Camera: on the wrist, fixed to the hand. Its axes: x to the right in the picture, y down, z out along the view.
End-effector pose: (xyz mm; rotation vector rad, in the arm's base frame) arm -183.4 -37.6 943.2 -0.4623 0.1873 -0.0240
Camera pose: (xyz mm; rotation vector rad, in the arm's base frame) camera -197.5 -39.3 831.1 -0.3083 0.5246 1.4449
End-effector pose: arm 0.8 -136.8 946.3 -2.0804 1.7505 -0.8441
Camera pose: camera -98.7 -138.3 999.9 -0.3149 2.5536 -0.2756
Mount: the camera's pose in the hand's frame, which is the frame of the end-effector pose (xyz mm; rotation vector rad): 5.8 48.7 -101.8 -0.0784 0.0281 1.4964
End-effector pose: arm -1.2 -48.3 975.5 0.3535 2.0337 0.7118
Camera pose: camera -91.8 -42.0 1042.8 1.8749 1.4571 1.6123
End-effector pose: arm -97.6 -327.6 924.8 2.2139 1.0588 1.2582
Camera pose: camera -161.7 -358.3 1012.7 -2.3690 0.7896 -1.3886
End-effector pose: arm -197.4 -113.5 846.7 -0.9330 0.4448 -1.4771
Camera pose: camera -243.2 -152.5 751.1 -0.3747 0.9366 -0.0975
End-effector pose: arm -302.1 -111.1 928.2 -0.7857 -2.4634 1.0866
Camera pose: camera -238.6 -22.6 958.3 2.3224 1.3251 -1.0404
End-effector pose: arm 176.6 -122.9 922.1 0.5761 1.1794 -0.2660
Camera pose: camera 121.8 -25.7 904.1 1.2237 0.5271 1.0540
